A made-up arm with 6 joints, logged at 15 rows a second.
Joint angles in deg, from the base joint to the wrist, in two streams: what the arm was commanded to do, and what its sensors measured. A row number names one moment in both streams.
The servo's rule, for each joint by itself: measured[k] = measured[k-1] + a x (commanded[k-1-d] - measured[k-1]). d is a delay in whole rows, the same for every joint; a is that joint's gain. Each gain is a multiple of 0.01, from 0.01 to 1. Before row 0 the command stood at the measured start. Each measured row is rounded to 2 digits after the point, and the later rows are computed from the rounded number. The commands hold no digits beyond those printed.
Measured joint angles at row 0:
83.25, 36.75, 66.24, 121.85, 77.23, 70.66
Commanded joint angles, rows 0 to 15:
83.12, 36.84, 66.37, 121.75, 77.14, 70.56
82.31, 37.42, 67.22, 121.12, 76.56, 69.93
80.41, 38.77, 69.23, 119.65, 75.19, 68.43
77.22, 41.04, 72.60, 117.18, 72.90, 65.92
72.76, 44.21, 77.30, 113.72, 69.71, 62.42
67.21, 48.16, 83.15, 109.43, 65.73, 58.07
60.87, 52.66, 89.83, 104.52, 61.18, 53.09
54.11, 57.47, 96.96, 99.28, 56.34, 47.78
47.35, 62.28, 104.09, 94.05, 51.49, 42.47
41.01, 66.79, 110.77, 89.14, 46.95, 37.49
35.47, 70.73, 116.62, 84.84, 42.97, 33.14
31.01, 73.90, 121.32, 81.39, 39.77, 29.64
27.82, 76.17, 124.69, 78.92, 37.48, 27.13
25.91, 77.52, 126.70, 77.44, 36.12, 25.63
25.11, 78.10, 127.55, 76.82, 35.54, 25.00
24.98, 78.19, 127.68, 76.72, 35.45, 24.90
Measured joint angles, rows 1 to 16:
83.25, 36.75, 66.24, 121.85, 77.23, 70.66
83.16, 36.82, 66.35, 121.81, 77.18, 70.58
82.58, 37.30, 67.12, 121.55, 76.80, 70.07
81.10, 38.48, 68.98, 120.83, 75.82, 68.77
78.46, 40.53, 72.17, 119.44, 74.04, 66.52
74.58, 43.47, 76.68, 117.27, 71.40, 63.28
69.57, 47.22, 82.37, 114.29, 67.94, 59.16
63.65, 51.57, 88.93, 110.58, 63.82, 54.36
57.16, 56.29, 96.00, 106.29, 59.26, 49.16
50.49, 61.08, 103.12, 101.64, 54.52, 43.87
44.04, 65.65, 109.85, 96.89, 49.90, 38.83
38.21, 69.71, 115.81, 92.31, 45.67, 34.33
33.31, 73.06, 120.66, 88.16, 42.07, 30.62
29.58, 75.55, 124.21, 84.65, 39.27, 27.86
27.08, 77.13, 126.40, 81.91, 37.35, 26.10
25.74, 77.91, 127.41, 79.98, 36.25, 25.23
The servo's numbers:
d 1
a 0.68 0.80 0.88 0.38 0.61 0.79

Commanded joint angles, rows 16 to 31:
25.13, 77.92, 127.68, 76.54, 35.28, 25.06
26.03, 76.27, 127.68, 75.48, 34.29, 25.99
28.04, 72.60, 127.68, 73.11, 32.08, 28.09
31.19, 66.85, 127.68, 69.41, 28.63, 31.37
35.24, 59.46, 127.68, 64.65, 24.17, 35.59
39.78, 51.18, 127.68, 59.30, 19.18, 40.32
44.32, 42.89, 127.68, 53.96, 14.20, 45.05
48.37, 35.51, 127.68, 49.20, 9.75, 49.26
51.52, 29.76, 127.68, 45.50, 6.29, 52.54
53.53, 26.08, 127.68, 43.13, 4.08, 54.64
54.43, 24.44, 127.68, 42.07, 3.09, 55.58
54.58, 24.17, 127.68, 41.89, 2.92, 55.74
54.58, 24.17, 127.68, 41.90, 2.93, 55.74
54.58, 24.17, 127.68, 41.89, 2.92, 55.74
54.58, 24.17, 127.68, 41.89, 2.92, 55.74
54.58, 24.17, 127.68, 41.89, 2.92, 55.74
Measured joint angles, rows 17 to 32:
25.22, 78.13, 127.65, 78.74, 35.76, 24.97
25.16, 77.96, 127.68, 77.90, 35.47, 25.04
25.75, 76.61, 127.68, 76.98, 34.75, 25.79
27.31, 73.40, 127.68, 75.51, 33.12, 27.61
29.95, 68.16, 127.68, 73.19, 30.38, 30.58
33.55, 61.20, 127.68, 69.94, 26.59, 34.54
37.79, 53.18, 127.68, 65.90, 22.07, 39.11
42.23, 44.95, 127.68, 61.36, 17.27, 43.80
46.41, 37.40, 127.68, 56.74, 12.68, 48.11
49.88, 31.29, 127.68, 52.47, 8.78, 51.61
52.36, 27.12, 127.68, 48.92, 5.91, 54.00
53.77, 24.98, 127.68, 46.32, 4.19, 55.25
54.32, 24.33, 127.68, 44.64, 3.42, 55.64
54.50, 24.20, 127.68, 43.60, 3.12, 55.72
54.55, 24.18, 127.68, 42.95, 3.00, 55.74
54.57, 24.17, 127.68, 42.55, 2.95, 55.74

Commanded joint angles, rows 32 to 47:
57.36, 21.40, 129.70, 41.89, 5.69, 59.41
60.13, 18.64, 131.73, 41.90, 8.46, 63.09
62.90, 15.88, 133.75, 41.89, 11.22, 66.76
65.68, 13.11, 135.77, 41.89, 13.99, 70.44
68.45, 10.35, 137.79, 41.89, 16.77, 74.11
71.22, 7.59, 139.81, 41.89, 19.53, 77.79
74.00, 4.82, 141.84, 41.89, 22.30, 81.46
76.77, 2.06, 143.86, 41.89, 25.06, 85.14
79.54, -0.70, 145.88, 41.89, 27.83, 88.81
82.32, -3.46, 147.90, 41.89, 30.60, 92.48
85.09, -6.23, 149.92, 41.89, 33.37, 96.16
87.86, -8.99, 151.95, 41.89, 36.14, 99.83
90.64, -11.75, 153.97, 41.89, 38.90, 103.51
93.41, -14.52, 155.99, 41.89, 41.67, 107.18
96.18, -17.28, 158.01, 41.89, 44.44, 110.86
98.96, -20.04, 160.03, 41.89, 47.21, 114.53
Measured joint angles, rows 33 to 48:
54.58, 24.17, 127.68, 42.30, 2.93, 55.74
56.47, 21.95, 129.46, 42.14, 4.61, 58.64
58.96, 19.30, 131.46, 42.05, 6.96, 62.16
61.64, 16.56, 133.48, 41.99, 9.56, 65.79
64.39, 13.80, 135.50, 41.95, 12.26, 69.46
67.15, 11.04, 137.52, 41.93, 15.01, 73.13
69.92, 8.28, 139.54, 41.91, 17.77, 76.81
72.69, 5.51, 141.56, 41.90, 20.53, 80.48
75.46, 2.75, 143.58, 41.90, 23.29, 84.16
78.23, -0.01, 145.60, 41.90, 26.06, 87.83
81.01, -2.77, 147.62, 41.90, 28.83, 91.50
83.78, -5.54, 149.64, 41.90, 31.60, 95.18
86.55, -8.30, 151.67, 41.90, 34.37, 98.85
89.33, -11.06, 153.69, 41.90, 37.13, 102.53
92.10, -13.83, 155.71, 41.90, 39.90, 106.20
94.87, -16.59, 157.73, 41.90, 42.67, 109.88

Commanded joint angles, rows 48 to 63:
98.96, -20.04, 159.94, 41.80, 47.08, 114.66
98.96, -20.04, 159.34, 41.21, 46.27, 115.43
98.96, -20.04, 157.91, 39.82, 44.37, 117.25
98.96, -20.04, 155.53, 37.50, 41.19, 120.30
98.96, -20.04, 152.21, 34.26, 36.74, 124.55
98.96, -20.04, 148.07, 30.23, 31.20, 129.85
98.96, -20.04, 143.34, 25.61, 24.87, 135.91
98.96, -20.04, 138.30, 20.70, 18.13, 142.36
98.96, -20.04, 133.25, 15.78, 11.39, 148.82
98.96, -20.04, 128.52, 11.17, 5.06, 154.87
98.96, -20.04, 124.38, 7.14, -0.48, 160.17
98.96, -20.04, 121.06, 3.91, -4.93, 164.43
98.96, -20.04, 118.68, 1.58, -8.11, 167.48
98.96, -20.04, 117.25, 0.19, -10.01, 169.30
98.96, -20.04, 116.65, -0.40, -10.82, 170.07
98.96, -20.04, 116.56, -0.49, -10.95, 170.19
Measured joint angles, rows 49 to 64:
97.65, -19.35, 159.75, 41.90, 45.44, 113.55
98.54, -19.90, 159.92, 41.86, 46.44, 114.43
98.83, -20.01, 159.41, 41.61, 46.34, 115.22
98.92, -20.03, 158.09, 40.93, 45.14, 116.82
98.95, -20.04, 155.84, 39.63, 42.73, 119.57
98.96, -20.04, 152.65, 37.59, 39.08, 123.50
98.96, -20.04, 148.62, 34.79, 34.27, 128.52
98.96, -20.04, 143.97, 31.30, 28.54, 134.36
98.96, -20.04, 138.98, 27.27, 22.19, 140.68
98.96, -20.04, 133.94, 22.90, 15.60, 147.11
98.96, -20.04, 129.17, 18.44, 9.17, 153.24
98.96, -20.04, 124.95, 14.15, 3.28, 158.71
98.96, -20.04, 121.53, 10.26, -1.73, 163.23
98.96, -20.04, 119.02, 6.96, -5.62, 166.59
98.96, -20.04, 117.46, 4.39, -8.30, 168.73
98.96, -20.04, 116.75, 2.57, -9.84, 169.79

